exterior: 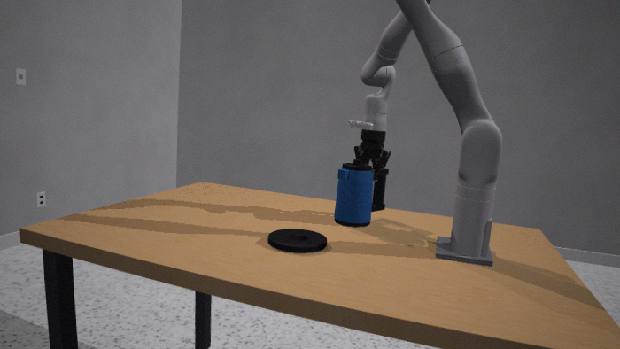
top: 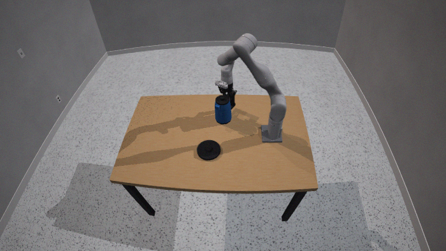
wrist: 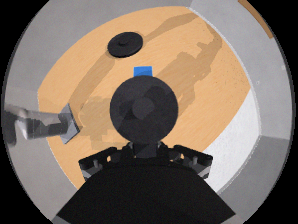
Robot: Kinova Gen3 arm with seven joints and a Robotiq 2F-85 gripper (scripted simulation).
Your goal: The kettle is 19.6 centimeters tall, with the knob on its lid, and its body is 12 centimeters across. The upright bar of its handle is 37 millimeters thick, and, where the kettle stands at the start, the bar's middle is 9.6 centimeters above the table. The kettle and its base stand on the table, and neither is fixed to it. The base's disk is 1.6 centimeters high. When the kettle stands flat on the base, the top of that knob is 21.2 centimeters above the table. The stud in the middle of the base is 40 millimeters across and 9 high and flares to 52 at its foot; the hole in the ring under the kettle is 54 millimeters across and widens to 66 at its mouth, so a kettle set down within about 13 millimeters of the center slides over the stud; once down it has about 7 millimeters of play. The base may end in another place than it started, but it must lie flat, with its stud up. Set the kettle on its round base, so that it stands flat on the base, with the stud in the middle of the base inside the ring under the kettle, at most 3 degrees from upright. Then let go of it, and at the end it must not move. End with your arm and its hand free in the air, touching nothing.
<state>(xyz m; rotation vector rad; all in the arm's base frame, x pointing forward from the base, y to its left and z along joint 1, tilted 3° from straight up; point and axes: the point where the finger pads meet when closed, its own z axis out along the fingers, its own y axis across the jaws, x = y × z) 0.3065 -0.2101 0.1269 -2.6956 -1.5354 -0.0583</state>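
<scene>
Now: hand 5 cm above the blue kettle, 2 cm to the right of it and 1 cm short of it. Round my hand: round black base: 33 cm to the left, 14 cm below, 11 cm ahead.
</scene>
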